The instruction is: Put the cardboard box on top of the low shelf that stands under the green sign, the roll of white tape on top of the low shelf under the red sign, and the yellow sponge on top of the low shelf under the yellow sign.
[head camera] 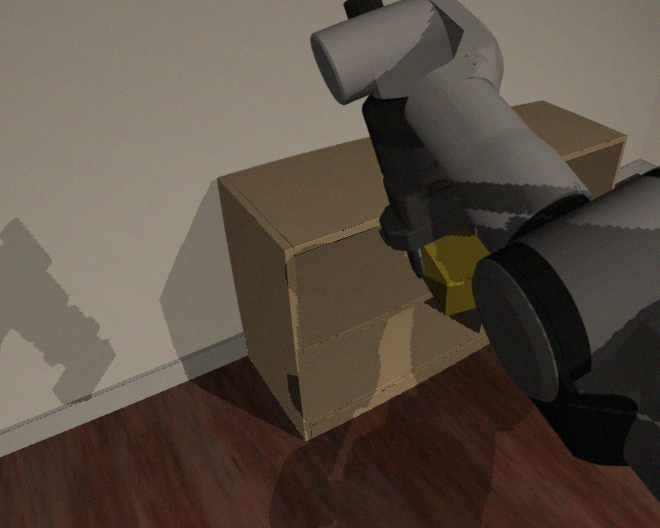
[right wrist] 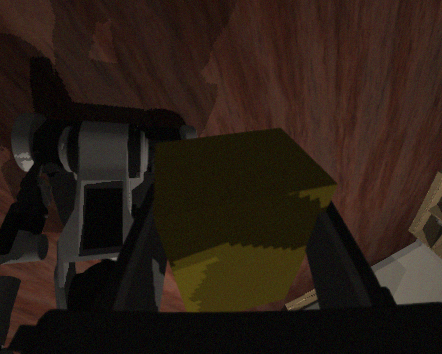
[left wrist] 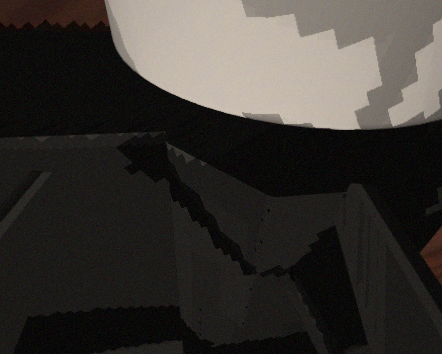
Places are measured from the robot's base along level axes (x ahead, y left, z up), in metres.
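Pixels of known places: left gripper, between the fingertips: (right wrist: 43, 175) (left wrist: 204, 196); right gripper, between the fingertips: (head camera: 447, 258) (right wrist: 233, 191).
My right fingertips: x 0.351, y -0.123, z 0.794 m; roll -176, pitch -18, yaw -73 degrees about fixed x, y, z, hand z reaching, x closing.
Ahead of a thing's pixels: the offset from my right fingertips to its middle. "*": to the spot under its first point. Level surfaces: height alone.
My right gripper (head camera: 448, 256) (right wrist: 233, 191) is shut on the yellow sponge @(dy -0.002, dx -0.023, dz +0.010 m) (head camera: 459, 275) (right wrist: 235, 220), a thick block with a finger on either side. In the head view it hangs before the front of a low wooden shelf @(dz -0.184 m) (head camera: 319, 192), right of its near left corner; the exact gap is unclear. The forearm hides part of the shelf top. My left gripper (left wrist: 204, 196) is open and empty, its fingers wide apart before dark robot parts. The cardboard box, the white tape and the coloured signs do not show in these views.
The shelf stands against a pale wall (head camera: 137, 110) with a grey skirting board (head camera: 143, 379). Dark red wooden floor @(dz -0.794 m) (head camera: 137, 467) (right wrist: 300, 75) lies before it. Grey robot parts @(* dy +0.125, dx -0.198, dz -0.388 m) (right wrist: 102, 150) show at the left of the right wrist view, wooden edges (right wrist: 425, 215) at its right.
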